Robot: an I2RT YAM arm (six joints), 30 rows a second.
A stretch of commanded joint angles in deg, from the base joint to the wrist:
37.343, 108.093, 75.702, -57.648, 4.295, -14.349
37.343, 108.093, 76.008, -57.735, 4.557, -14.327
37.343, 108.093, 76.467, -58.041, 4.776, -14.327
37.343, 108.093, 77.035, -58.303, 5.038, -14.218
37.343, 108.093, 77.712, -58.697, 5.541, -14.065
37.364, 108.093, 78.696, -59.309, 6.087, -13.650
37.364, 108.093, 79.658, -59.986, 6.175, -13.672
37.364, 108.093, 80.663, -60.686, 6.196, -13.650
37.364, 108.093, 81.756, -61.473, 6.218, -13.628
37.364, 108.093, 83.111, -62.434, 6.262, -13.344
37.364, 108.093, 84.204, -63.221, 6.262, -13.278
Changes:
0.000, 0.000, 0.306, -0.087, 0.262, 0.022
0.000, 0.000, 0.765, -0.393, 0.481, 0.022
0.000, 0.000, 1.333, -0.655, 0.743, 0.131
0.000, 0.000, 2.010, -1.049, 1.246, 0.284
0.021, 0.000, 2.994, -1.661, 1.792, 0.699
0.021, 0.000, 3.956, -2.338, 1.880, 0.677
0.021, 0.000, 4.961, -3.038, 1.901, 0.699
0.021, 0.000, 6.054, -3.825, 1.923, 0.721
0.021, 0.000, 7.409, -4.786, 1.967, 1.005
0.021, 0.000, 8.502, -5.573, 1.967, 1.071

